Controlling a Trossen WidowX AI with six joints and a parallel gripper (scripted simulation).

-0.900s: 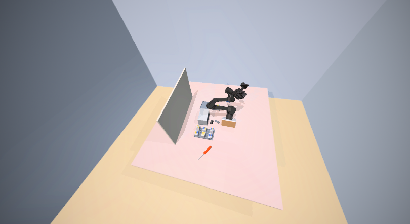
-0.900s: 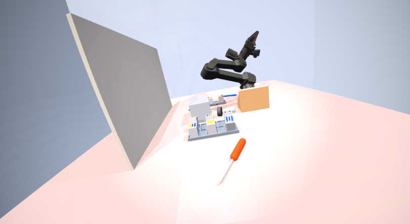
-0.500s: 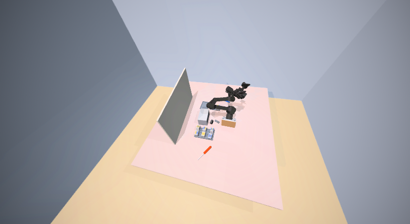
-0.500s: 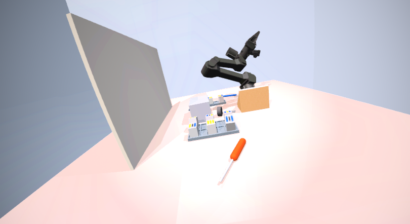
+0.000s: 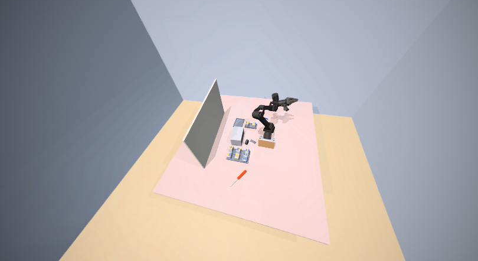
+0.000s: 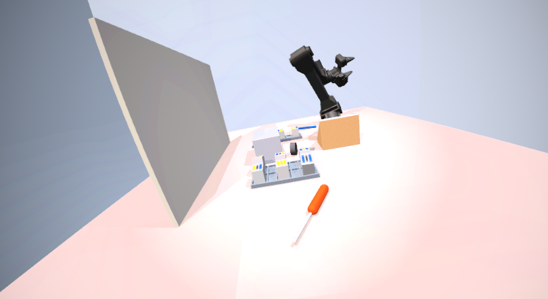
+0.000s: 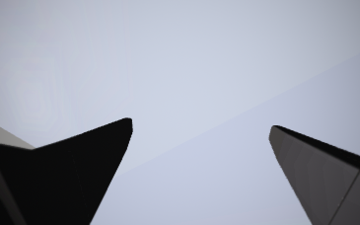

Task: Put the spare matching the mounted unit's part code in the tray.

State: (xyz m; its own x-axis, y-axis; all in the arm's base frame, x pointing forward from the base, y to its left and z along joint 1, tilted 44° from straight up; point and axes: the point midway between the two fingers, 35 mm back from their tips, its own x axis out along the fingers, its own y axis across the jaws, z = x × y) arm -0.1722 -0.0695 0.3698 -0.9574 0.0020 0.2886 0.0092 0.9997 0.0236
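My gripper tip is now 430 mm short of the grey spare block, 260 mm above it and 160 mm to the right of it. Also, from my gripper tip: grey tray (530 mm ahead, 300 mm below, 150 mm to the left); black cylinder (380 mm to the left, 370 mm ahead, 280 mm below); rack (390 mm ahead, 300 mm below, 160 mm to the left).
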